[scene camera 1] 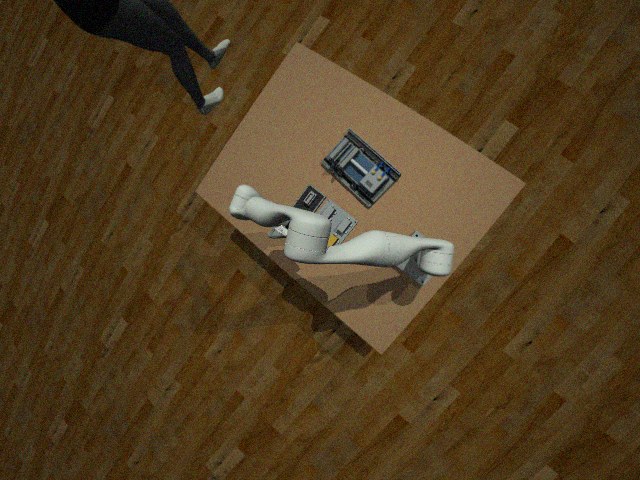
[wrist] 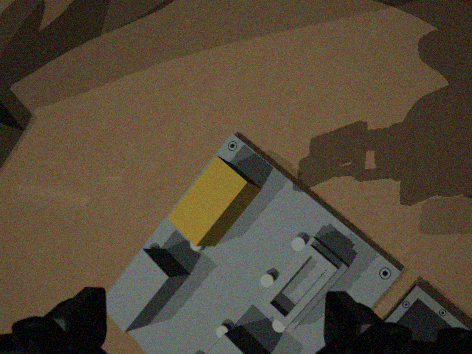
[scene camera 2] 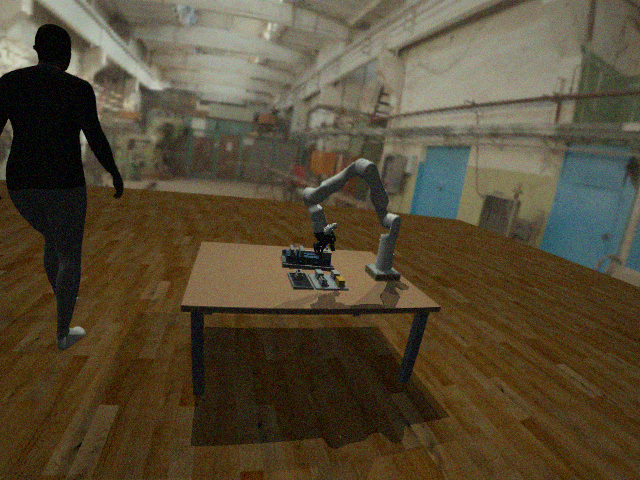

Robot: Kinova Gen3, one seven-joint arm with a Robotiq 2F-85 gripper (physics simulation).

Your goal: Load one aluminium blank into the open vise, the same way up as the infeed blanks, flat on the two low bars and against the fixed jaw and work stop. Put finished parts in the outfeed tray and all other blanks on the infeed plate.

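Frame: origin at the arm's base, x ahead, y left, z up, level; metres.
Seen in the pictures: gripper, fingertip midpoint: (wrist: 215, 315) (scene camera 2: 328, 255); arm's base at its link origin: (scene camera 2: 382, 267).
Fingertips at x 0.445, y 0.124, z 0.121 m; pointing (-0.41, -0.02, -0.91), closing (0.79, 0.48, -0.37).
Offsets run from my fingertips to a thing's top centre. "spot": to the spot under its first point.
My open, empty gripper (wrist: 215, 320) (scene camera 2: 324, 249) hangs above the infeed plate @(dx -0.039, dy -0.033, dz -0.154 m) (wrist: 285, 220) (scene camera 1: 341, 210); its black fingertips flank the plate's lower part in the wrist view. A plain grey blank @(dx -0.096, dy -0.070, dz -0.118 m) (wrist: 140, 280) (scene camera 1: 343, 225) lies near the left fingertip. Another blank @(spot: dx -0.006, dy -0.054, dz -0.140 m) (wrist: 247, 340) is cut off at the bottom edge. A grey part with a rectangular pocket on top @(spot: dx +0.012, dy +0.007, dz -0.133 m) (wrist: 310, 285) lies beside white pegs. The vise @(dx -0.032, dy -0.317, dz -0.063 m) (scene camera 1: 376, 153) (scene camera 2: 307, 258) stands open, and no blank shows between its jaws. The arm hides the gripper in scene camera 1.
A yellow block @(dx -0.081, dy +0.020, dz -0.118 m) (wrist: 210, 200) (scene camera 1: 332, 240) (scene camera 2: 340, 281) sits at the infeed plate's end. The dark outfeed tray (wrist: 417, 294) (scene camera 2: 302, 283) adjoins the plate; it holds a grey pocketed part @(dx +0.100, dy -0.102, dz -0.121 m) (scene camera 1: 309, 197). Blue levers with yellow knobs @(spot: dx -0.142, dy -0.302, dz -0.052 m) (scene camera 1: 379, 177) rise at the vise. A person (scene camera 2: 49, 129) stands left of the table.
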